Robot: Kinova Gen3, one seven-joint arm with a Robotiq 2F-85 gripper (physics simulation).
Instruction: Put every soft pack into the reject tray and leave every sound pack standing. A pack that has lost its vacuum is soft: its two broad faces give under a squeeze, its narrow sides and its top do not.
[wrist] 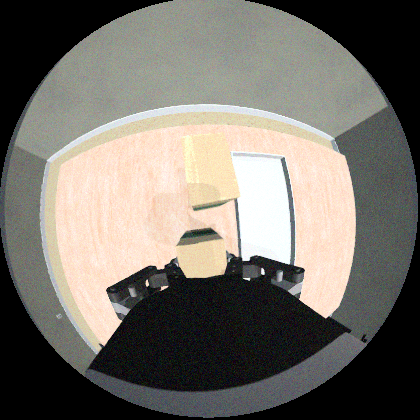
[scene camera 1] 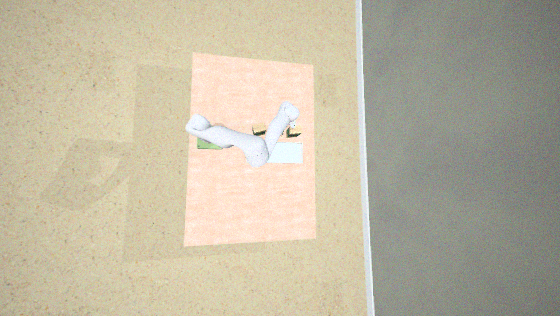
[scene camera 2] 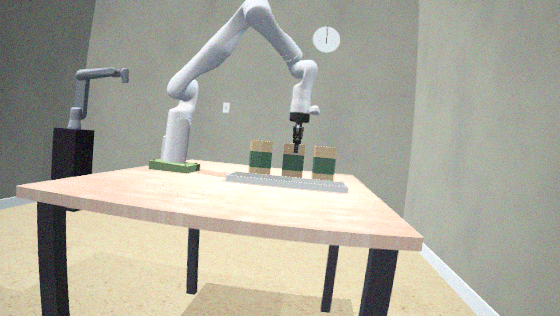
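Seen in the pictures: gripper, fingertip midpoint: (wrist: pixel 202 259) (scene camera 2: pixel 295 154); arm's base, link origin: (scene camera 2: pixel 174 161).
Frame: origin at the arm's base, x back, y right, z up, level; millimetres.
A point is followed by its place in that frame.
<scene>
Three tan packs with green bands stand upright in a row behind the reject tray (scene camera 1: pixel 287 153) {x -545, y 66, z -28 mm} (scene camera 2: pixel 287 183) {x -463, y 141, z -17 mm} (wrist: pixel 289 200) {x -543, y 134, z -22 mm}. They are the left pack (scene camera 1: pixel 258 128) {x -320, y -62, z 109 mm} (scene camera 2: pixel 260 160) {x -331, y -44, z 36 mm}, the middle pack (scene camera 2: pixel 293 166) {x -455, y -63, z 25 mm} (wrist: pixel 201 254) {x -475, y -90, z 109 mm} and the right pack (scene camera 2: pixel 324 166) {x -570, y -56, z 37 mm} (wrist: pixel 210 167) {x -562, y -79, z 109 mm}. My gripper (scene camera 2: pixel 296 149) {x -457, y -88, z 70 mm} (wrist: pixel 202 259) {x -457, y -88, z 70 mm} points down and is shut on the upper part of the middle pack, which stands on the table. One finger shows in front of its tray-side face. The arm hides the middle pack in scene camera 1; the left pack does not show in the wrist view.
The neighbouring packs stand apart on either side of the held one. The low-walled tray runs along the row on the wooden table (scene camera 2: pixel 200 200) {x -317, y 535, z -32 mm}. The green arm base (scene camera 1: pixel 209 144) {x -9, y 53, z 1 mm} (scene camera 2: pixel 174 166) {x -38, y 78, z -10 mm} sits at the left. Another arm (scene camera 2: pixel 82 92) stands on a black pedestal beyond the table.
</scene>
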